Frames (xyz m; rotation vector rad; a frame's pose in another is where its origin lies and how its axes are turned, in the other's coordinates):
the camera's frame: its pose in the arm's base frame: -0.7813 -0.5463 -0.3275 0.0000 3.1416 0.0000
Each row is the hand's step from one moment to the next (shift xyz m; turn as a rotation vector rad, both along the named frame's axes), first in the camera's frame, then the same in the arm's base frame.
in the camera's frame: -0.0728 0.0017 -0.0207 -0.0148 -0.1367 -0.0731
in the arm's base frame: 0.0728 0.0017 0.0207 0.0148 -0.1367 0.0731
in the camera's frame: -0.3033 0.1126 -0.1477 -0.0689 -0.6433 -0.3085
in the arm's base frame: 0.3033 0.1126 0.1477 0.0689 -0.6433 0.3085
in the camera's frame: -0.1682 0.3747 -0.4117 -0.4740 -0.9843 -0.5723
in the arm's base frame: 0.1682 0.3747 0.4117 0.4740 -0.9843 0.5723
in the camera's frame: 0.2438 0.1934 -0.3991 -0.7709 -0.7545 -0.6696
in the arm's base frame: -0.2438 0.1934 0.3991 0.7709 -0.7545 0.6696
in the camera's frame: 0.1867 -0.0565 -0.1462 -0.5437 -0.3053 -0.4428
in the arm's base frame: -0.1867 -0.0565 0.1462 0.5437 -0.3053 0.4428
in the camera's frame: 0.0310 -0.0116 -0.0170 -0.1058 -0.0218 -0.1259
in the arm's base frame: -0.0310 -0.0116 0.0170 0.1058 -0.0218 0.1259
